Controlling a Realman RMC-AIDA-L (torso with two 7-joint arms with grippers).
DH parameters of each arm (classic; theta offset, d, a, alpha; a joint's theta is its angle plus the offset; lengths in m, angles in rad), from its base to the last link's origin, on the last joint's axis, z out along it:
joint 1: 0 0.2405 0 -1.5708
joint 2: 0 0 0 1.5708
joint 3: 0 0.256 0 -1.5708
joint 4: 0 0 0 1.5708
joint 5: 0 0.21 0 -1.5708
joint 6: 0 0 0 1.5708
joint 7: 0 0.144 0 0
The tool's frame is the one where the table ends.
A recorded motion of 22 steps. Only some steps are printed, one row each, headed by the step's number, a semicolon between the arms.
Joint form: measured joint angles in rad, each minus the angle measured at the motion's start. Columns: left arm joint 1, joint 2, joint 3, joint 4, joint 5, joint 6, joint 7; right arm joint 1, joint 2, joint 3, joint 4, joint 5, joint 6, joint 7.
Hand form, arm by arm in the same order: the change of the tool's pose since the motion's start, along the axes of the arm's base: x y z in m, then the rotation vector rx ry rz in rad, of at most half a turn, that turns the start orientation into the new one. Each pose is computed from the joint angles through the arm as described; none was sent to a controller.
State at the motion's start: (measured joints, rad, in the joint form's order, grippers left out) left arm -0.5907 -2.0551 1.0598 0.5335 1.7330 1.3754 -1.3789; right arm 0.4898 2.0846 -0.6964 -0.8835 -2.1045 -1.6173 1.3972
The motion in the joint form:
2: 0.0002 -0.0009 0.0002 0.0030 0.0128 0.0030 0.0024; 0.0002 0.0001 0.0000 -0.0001 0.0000 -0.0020 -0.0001
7: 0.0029 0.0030 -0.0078 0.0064 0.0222 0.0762 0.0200; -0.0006 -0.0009 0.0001 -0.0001 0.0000 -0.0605 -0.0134
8: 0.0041 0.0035 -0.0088 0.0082 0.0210 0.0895 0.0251; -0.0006 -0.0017 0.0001 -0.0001 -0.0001 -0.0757 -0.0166
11: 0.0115 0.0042 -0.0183 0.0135 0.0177 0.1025 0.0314; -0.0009 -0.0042 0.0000 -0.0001 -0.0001 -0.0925 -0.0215
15: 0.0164 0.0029 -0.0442 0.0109 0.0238 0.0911 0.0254; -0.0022 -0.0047 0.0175 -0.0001 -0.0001 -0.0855 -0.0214
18: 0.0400 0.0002 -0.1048 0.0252 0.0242 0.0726 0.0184; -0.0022 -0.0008 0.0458 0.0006 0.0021 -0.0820 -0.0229
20: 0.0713 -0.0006 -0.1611 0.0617 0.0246 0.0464 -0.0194; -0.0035 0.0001 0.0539 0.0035 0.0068 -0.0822 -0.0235
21: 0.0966 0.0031 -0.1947 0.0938 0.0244 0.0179 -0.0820; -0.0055 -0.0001 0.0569 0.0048 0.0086 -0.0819 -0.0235
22: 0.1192 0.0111 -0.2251 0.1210 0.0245 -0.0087 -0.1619; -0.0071 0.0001 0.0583 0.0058 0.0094 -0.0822 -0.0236
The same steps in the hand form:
2: -0.0005 -0.0011 -0.0008 -0.0062 0.0100 -0.0080; -0.0002 -0.0002 -0.0001 -0.0016 0.0008 0.0012
7: 0.0028 -0.0093 0.0020 -0.0464 -0.0149 -0.0558; -0.0039 -0.0076 -0.0008 -0.0451 0.0194 0.0362
8: 0.0037 -0.0107 0.0028 -0.0511 -0.0212 -0.0661; -0.0048 -0.0094 -0.0007 -0.0562 0.0238 0.0452
11: 0.0029 -0.0119 0.0054 -0.0452 -0.0321 -0.0698; -0.0054 -0.0113 0.0000 -0.0674 0.0270 0.0562
15: -0.0008 -0.0101 0.0076 -0.0252 -0.0365 -0.0416; -0.0032 -0.0101 0.0027 -0.0477 0.0308 0.0438
18: -0.0097 -0.0065 0.0169 0.0386 -0.0551 0.0136; -0.0019 -0.0091 0.0052 -0.0231 0.0459 0.0307
20: -0.0207 -0.0021 0.0307 0.1067 -0.0679 0.0897; -0.0014 -0.0092 0.0058 -0.0163 0.0553 0.0258
21: -0.0310 0.0012 0.0431 0.1496 -0.0770 0.1750; -0.0006 -0.0096 0.0062 -0.0134 0.0584 0.0220
22: -0.0419 0.0038 0.0565 0.1822 -0.0930 0.2724; 0.0000 -0.0101 0.0062 -0.0127 0.0605 0.0196

